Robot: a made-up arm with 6 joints. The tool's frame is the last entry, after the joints.
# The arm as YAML. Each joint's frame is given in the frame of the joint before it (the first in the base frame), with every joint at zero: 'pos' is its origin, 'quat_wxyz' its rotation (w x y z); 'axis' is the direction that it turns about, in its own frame. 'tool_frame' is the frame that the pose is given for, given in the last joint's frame.
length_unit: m
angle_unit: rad
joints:
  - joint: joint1
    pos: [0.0, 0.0, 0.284]
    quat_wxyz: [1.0, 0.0, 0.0, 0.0]
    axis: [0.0, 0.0, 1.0]
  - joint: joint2
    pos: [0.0, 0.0, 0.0]
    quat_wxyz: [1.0, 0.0, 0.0, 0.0]
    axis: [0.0, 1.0, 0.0]
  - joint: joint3
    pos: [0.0, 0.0, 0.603]
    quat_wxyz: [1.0, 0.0, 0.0, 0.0]
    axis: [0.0, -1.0, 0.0]
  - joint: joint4
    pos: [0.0, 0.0, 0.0]
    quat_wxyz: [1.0, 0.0, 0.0, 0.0]
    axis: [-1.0, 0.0, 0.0]
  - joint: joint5
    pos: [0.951, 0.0, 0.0]
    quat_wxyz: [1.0, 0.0, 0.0, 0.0]
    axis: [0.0, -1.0, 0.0]
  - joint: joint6
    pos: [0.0, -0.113, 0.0]
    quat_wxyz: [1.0, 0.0, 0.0, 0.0]
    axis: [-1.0, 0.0, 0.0]
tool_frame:
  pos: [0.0, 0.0, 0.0]
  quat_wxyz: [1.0, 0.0, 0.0, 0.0]
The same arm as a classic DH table. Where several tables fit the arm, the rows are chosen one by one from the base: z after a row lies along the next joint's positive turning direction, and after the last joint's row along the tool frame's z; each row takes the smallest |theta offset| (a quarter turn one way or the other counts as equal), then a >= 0, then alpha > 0; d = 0 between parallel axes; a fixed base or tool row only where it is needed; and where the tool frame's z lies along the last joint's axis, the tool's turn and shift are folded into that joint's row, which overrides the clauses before.
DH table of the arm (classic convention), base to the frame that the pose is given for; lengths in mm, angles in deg. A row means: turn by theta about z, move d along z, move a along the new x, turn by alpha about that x. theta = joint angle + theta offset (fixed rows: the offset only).
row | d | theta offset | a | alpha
joint1 | 284 | 0 | 0 | -90
joint2 | 0 | -90 | 603 | 180
joint3 | 0 | 0 | 0 | -90
joint4 | -951 | 0 | 0 | 90
joint5 | 113 | 0 | 0 | -90
joint6 | 0 | 90 | 0 | 90
tool (fixed) | 0 | -90 | 0 | 0

